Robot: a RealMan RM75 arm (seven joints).
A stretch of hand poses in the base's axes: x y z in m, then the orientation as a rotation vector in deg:
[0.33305, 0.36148, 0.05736, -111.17, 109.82, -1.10]
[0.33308, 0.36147, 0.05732, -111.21, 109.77, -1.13]
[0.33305, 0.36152, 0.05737, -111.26, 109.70, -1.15]
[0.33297, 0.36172, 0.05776, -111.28, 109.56, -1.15]
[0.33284, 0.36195, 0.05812, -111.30, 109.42, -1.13]
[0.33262, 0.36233, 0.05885, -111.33, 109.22, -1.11]
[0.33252, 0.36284, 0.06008, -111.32, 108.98, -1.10]
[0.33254, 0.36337, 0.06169, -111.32, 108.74, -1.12]
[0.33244, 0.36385, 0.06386, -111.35, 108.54, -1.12]
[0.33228, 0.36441, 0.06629, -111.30, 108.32, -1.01]
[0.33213, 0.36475, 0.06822, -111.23, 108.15, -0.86]
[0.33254, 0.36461, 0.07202, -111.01, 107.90, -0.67]
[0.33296, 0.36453, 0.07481, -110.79, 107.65, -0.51]
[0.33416, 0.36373, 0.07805, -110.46, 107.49, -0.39]
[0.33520, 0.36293, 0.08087, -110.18, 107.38, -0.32]
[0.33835, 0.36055, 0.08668, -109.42, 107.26, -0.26]
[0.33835, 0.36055, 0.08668, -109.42, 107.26, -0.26]
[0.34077, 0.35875, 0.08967, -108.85, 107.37, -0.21]
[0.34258, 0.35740, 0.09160, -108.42, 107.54, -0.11]
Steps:
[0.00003, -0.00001, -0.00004, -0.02, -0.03, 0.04]
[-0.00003, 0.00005, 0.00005, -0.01, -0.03, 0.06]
[-0.00008, 0.00020, 0.00039, 0.05, -0.07, 0.08]
[-0.00013, 0.00023, 0.00036, 0.06, -0.06, 0.08]
[-0.00022, 0.00038, 0.00073, 0.08, -0.09, 0.12]
[-0.00010, 0.00051, 0.00123, 0.11, -0.14, 0.12]
[0.00002, 0.00053, 0.00161, 0.09, -0.15, 0.12]
[-0.00010, 0.00048, 0.00217, 0.07, -0.10, 0.12]
[-0.00016, 0.00056, 0.00243, 0.18, -0.09, 0.10]
[-0.00015, 0.00034, 0.00193, 0.19, -0.05, 0.08]
[0.00041, -0.00014, 0.00380, 0.33, -0.14, 0.05]
[0.00042, -0.00008, 0.00279, 0.31, -0.15, 0.04]
[0.00120, -0.00080, 0.00324, 0.32, -0.17, -0.06]
[0.00104, -0.00080, 0.00282, 0.25, -0.14, -0.07]
[0.00315, -0.00238, 0.00581, 0.53, -0.36, -0.30]
[0.00000, 0.00000, 0.00000, 0.00, 0.00, 0.00]
[0.00242, -0.00180, 0.00299, 0.32, -0.15, -0.33]
[0.00181, -0.00135, 0.00193, 0.23, -0.03, -0.28]

